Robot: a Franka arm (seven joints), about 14 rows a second.
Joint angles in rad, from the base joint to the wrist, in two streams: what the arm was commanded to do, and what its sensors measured. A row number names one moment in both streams.
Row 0, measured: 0.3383, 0.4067, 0.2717, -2.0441, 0.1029, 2.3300, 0.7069
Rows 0 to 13, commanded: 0.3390, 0.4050, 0.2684, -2.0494, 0.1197, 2.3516, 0.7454; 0.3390, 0.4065, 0.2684, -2.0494, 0.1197, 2.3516, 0.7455; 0.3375, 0.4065, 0.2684, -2.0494, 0.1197, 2.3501, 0.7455; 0.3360, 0.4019, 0.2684, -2.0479, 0.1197, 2.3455, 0.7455; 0.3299, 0.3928, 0.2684, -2.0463, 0.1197, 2.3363, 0.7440; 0.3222, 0.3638, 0.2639, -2.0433, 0.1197, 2.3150, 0.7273; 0.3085, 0.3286, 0.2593, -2.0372, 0.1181, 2.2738, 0.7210; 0.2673, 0.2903, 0.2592, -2.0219, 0.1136, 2.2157, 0.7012; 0.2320, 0.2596, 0.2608, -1.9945, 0.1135, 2.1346, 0.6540; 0.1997, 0.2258, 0.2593, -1.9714, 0.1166, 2.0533, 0.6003; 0.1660, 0.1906, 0.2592, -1.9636, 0.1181, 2.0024, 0.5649; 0.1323, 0.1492, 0.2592, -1.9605, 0.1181, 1.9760, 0.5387; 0.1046, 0.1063, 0.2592, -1.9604, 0.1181, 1.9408, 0.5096; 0.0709, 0.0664, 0.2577, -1.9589, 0.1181, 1.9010, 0.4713
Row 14, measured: 0.1393, 0.1769, 0.2535, -1.9495, 0.1026, 1.9945, 0.5561
